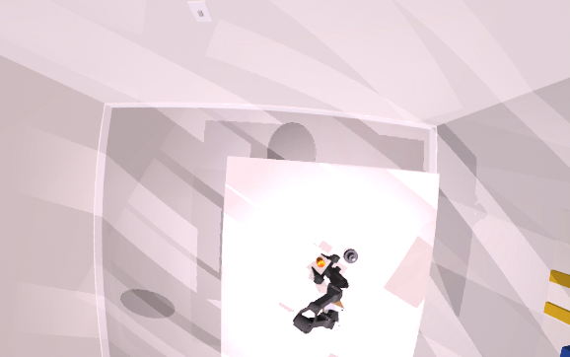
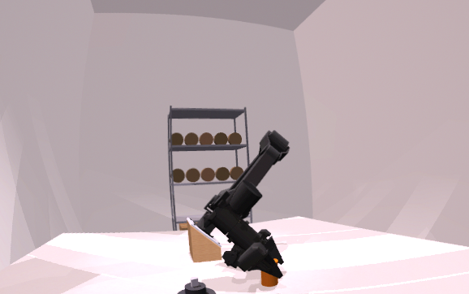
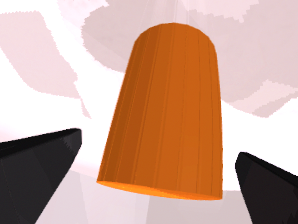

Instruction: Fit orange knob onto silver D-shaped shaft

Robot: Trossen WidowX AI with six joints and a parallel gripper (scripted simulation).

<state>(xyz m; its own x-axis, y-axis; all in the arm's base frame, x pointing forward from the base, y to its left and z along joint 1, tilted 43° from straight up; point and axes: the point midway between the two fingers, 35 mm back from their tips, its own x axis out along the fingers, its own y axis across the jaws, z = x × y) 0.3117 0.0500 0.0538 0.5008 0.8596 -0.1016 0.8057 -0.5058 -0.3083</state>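
My gripper tip is now 2 cm to the left of the orange knob, 2 cm past it and 1 cm below it. Round my gripper tip: silver shaft 21 cm to the right, 1 cm below.
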